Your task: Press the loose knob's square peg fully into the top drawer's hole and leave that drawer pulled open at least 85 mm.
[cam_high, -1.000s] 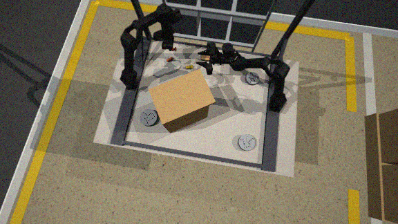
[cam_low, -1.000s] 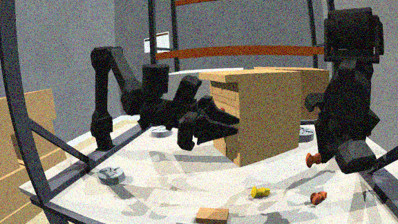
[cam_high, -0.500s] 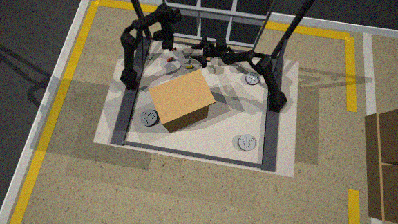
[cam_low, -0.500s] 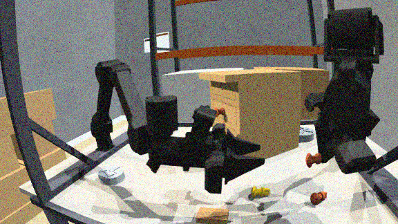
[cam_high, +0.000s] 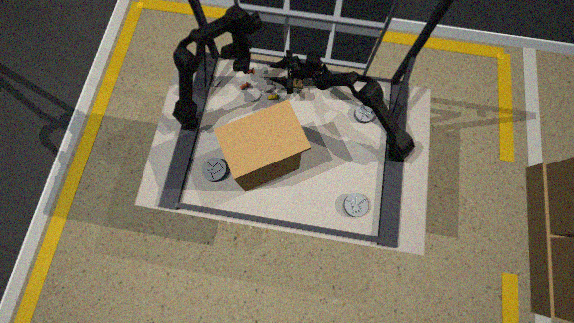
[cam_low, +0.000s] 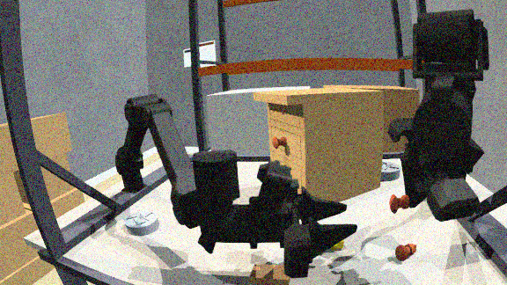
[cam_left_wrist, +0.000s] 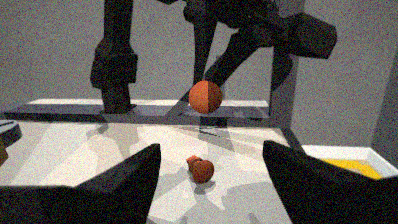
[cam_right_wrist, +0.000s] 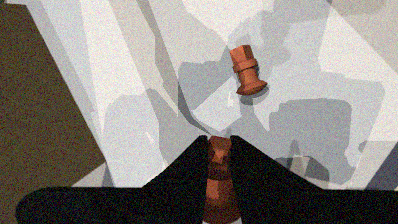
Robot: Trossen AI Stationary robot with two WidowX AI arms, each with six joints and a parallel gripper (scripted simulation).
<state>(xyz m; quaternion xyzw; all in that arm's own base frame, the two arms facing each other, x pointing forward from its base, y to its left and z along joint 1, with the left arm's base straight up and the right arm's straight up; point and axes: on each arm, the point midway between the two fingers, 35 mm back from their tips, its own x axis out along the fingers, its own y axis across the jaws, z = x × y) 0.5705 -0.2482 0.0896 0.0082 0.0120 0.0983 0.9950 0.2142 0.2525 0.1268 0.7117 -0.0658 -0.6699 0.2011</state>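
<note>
Now: the orange-red knob 120 mm to the right of my left hand, 20 mm ahead of it and 10 mm above it. Round my left hand: yellow knob 100 mm below, 70 mm ahead, 10 mm to the right; then wooden block 100 mm below, 80 mm to the left, 20 mm behind; then drawer 370 mm ahead, 110 mm above.
Right now the orange-red knob is 30 mm below my right hand, 20 mm to the left of it and 10 mm ahead of it. Round my right hand: yellow knob (130 mm to the left, 130 mm below, 60 mm ahead); wooden block (220 mm to the left, 140 mm below, 30 mm behind); drawer (350 mm ahead, 140 mm to the left, 80 mm above).
</note>
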